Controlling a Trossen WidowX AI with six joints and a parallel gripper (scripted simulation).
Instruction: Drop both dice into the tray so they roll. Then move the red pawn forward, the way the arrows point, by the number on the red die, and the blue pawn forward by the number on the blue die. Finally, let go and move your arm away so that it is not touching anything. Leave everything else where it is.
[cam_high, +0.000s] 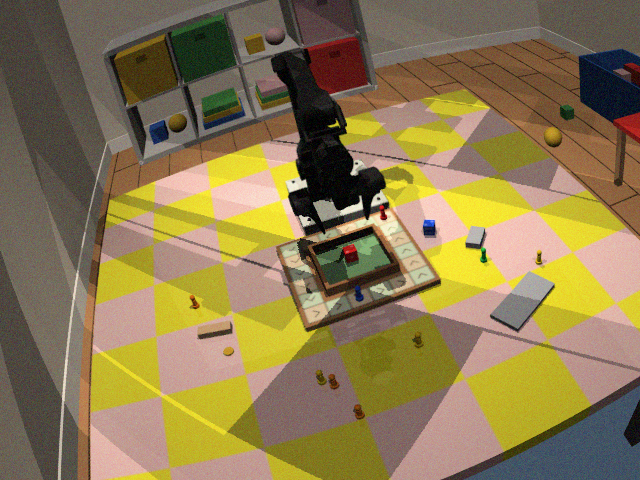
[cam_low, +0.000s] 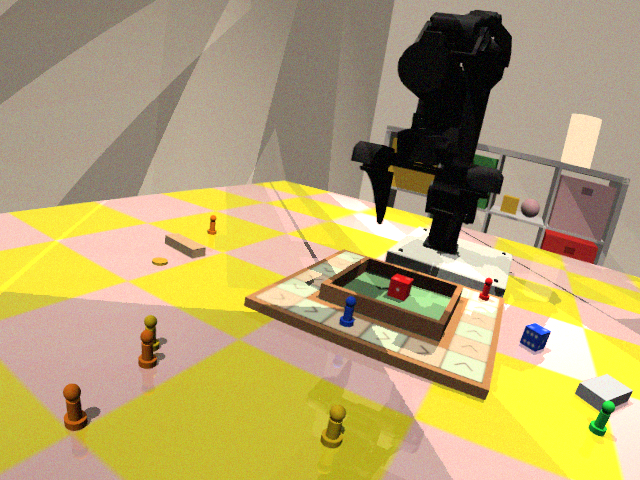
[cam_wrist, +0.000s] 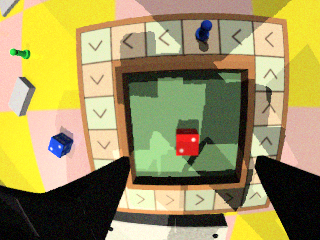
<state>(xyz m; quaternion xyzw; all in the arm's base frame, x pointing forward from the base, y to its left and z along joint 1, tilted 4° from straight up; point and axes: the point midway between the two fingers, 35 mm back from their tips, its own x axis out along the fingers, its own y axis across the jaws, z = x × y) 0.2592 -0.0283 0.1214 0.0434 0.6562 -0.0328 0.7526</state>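
Right now the red pawn is 120 mm to the left of my gripper tip, 100 mm behind it and 80 mm below it. Round my gripper tip: green pawn: 240 mm to the left, 150 mm ahead, 90 mm below; then blue pawn: 110 mm ahead, 80 mm below, 30 mm to the right; then small grey block: 270 mm to the left, 100 mm below, 80 mm ahead.
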